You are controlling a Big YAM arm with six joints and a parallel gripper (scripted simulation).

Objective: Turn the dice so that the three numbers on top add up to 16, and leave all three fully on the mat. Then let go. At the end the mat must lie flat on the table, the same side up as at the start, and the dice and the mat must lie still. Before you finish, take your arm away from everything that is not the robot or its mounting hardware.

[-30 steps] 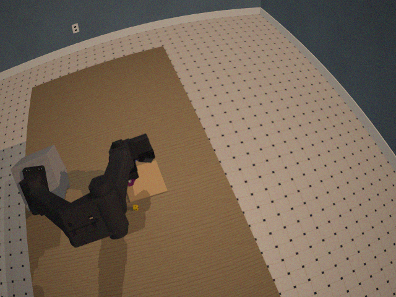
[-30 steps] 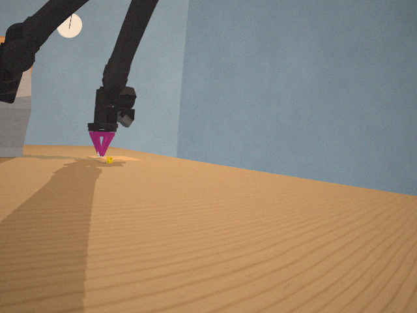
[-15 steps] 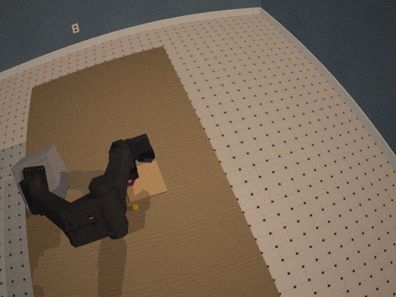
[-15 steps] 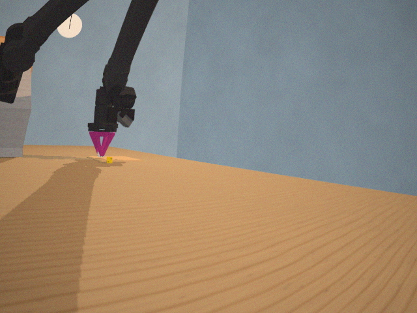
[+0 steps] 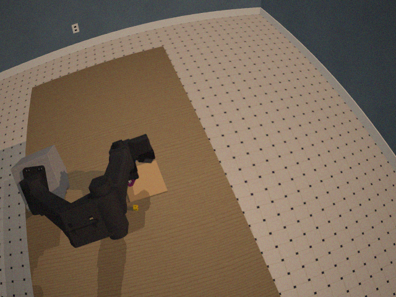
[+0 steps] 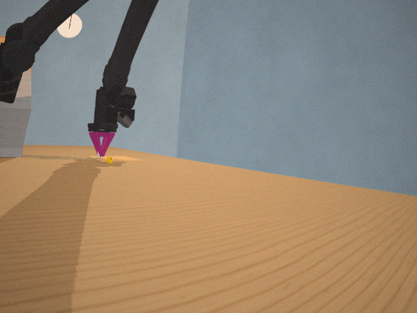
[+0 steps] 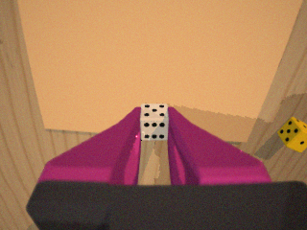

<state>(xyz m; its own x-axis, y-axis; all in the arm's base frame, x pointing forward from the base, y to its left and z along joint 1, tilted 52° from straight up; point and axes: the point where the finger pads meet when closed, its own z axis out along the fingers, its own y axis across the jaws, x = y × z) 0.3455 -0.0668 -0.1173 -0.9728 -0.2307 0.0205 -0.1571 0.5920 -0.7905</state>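
Now: hand right at the white die. The rest, counted from my hand: mat 50 mm ahead, 10 mm to the left, 20 mm below; then blue die 40 mm ahead, 110 mm to the left, 10 mm below; then yellow die 100 mm to the right, 10 mm below.
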